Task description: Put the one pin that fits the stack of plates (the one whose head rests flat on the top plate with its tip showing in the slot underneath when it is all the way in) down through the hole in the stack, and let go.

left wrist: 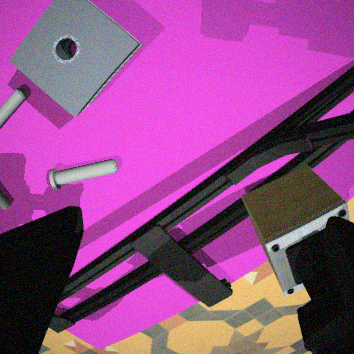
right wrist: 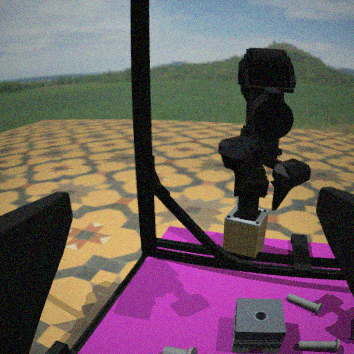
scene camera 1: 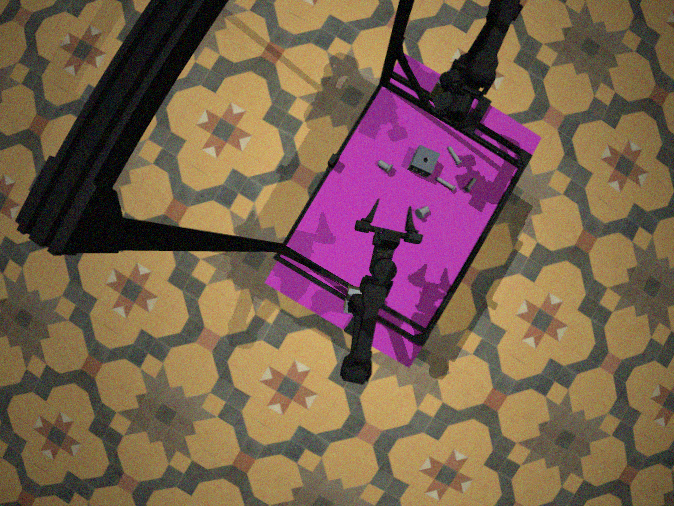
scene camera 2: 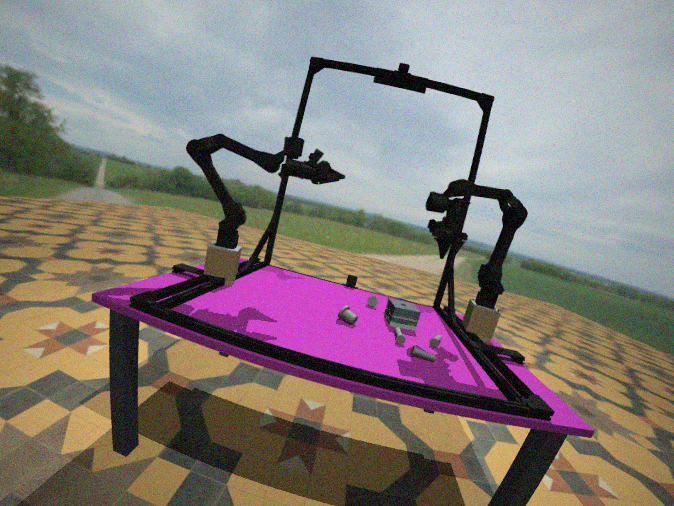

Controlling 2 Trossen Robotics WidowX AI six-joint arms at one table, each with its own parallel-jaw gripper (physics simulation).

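Observation:
The grey plate stack [scene camera 1: 431, 153] [scene camera 2: 403, 311] [left wrist: 95, 55] [right wrist: 275, 311] stands on the table, its top hole empty. Around it lie several loose grey pins: one slim headed pin [scene camera 1: 453, 155] [scene camera 2: 435, 341] [left wrist: 85, 172] [right wrist: 304, 303], a second slim pin [scene camera 1: 445, 183] [scene camera 2: 399, 334] [left wrist: 11, 106] [right wrist: 318, 345], a third pin [scene camera 1: 470, 184] [scene camera 2: 423, 354], a pin [scene camera 1: 384, 165] [scene camera 2: 372, 301] on the stack's other side, and a thick pin [scene camera 1: 423, 211] [scene camera 2: 347, 315]. My left gripper [scene camera 2: 450, 248] [left wrist: 208, 225] is open and empty, high above the table. My right gripper [scene camera 1: 394, 204] [scene camera 2: 342, 176] [right wrist: 198, 203] is open and empty, high up.
A black rail frame [scene camera 1: 470, 270] [scene camera 2: 326, 371] runs around the magenta table [scene camera 1: 326, 261] [scene camera 2: 304, 332]. A tall black gantry [scene camera 2: 299, 117] [right wrist: 141, 125] rises from its far side. The left arm's wooden base block [scene camera 2: 481, 320] [left wrist: 295, 200] [right wrist: 245, 237] stands beyond the rails.

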